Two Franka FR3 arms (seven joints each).
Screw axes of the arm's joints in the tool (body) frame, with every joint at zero. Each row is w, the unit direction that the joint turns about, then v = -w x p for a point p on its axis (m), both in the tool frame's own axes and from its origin. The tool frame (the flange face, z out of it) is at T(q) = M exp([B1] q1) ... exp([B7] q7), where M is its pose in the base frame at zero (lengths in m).
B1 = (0, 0, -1, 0.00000, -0.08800, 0.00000)
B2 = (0, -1, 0, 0.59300, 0.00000, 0.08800)
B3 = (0, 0, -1, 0.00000, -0.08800, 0.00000)
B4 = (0, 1, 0, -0.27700, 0.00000, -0.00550)
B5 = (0, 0, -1, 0.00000, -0.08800, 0.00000)
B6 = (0, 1, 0, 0.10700, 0.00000, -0.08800)
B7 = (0, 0, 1, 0.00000, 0.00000, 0.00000)
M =
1 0 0 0.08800
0 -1 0 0.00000
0 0 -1 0.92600
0 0 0 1
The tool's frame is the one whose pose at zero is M.
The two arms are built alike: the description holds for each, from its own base.
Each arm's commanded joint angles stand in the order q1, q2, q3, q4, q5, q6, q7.
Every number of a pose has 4 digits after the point.
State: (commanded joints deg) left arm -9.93 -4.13 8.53 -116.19 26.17 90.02 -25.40; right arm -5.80 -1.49 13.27 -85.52 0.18 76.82 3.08
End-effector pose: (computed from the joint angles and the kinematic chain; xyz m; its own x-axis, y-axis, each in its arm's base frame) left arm 0.4931 0.0363 0.4634 0.9175 0.3604 -0.1685 0.2272 -0.8223 -0.5217; right arm 0.5170 0.0701 0.6555 0.9892 0.0754 -0.1259 0.0772 -0.9970 0.0096
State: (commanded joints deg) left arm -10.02 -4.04 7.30 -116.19 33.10 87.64 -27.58; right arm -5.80 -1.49 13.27 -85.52 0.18 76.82 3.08
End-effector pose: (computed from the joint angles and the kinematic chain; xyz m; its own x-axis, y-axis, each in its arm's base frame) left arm 0.4917 0.0381 0.4676 0.9224 0.3630 -0.1322 0.2041 -0.7484 -0.6311; right arm 0.5170 0.0701 0.6555 0.9892 0.0754 -0.1259 0.0772 -0.9970 0.0096
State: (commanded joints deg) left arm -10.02 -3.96 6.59 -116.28 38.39 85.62 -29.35; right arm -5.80 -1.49 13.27 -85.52 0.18 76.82 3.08
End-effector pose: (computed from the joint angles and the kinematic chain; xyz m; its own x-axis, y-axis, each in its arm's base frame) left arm 0.4904 0.0421 0.4712 0.9236 0.3699 -0.1005 0.1946 -0.6785 -0.7083; right arm 0.5170 0.0701 0.6555 0.9892 0.0754 -0.1259 0.0772 -0.9970 0.0096
